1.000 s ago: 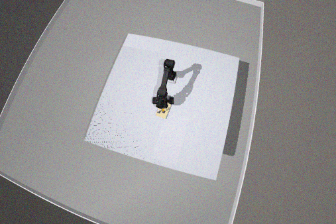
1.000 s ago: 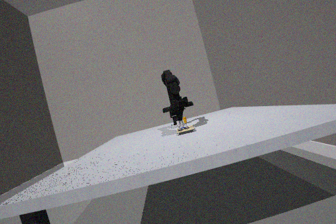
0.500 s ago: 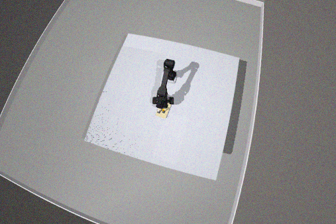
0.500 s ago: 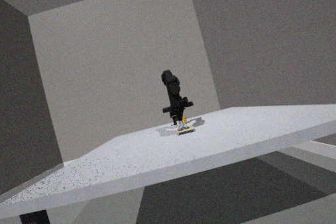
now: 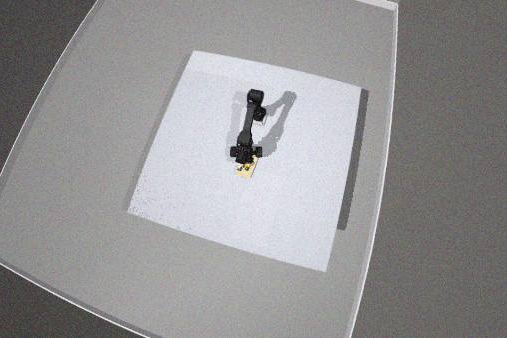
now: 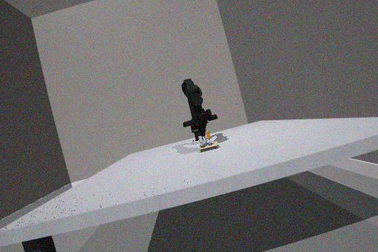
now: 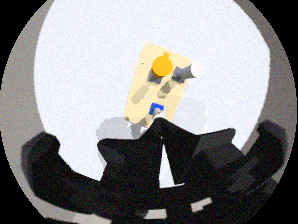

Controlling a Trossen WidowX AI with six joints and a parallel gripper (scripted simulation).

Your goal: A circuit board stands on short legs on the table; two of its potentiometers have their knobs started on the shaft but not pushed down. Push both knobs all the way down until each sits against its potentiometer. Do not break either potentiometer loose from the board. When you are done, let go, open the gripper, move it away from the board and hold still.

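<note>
My gripper tip is 2 cm above the blue knob. From my gripper tip the other things lie so: orange knob (6 cm ahead, 2 cm to the left, 1 cm above).
</note>
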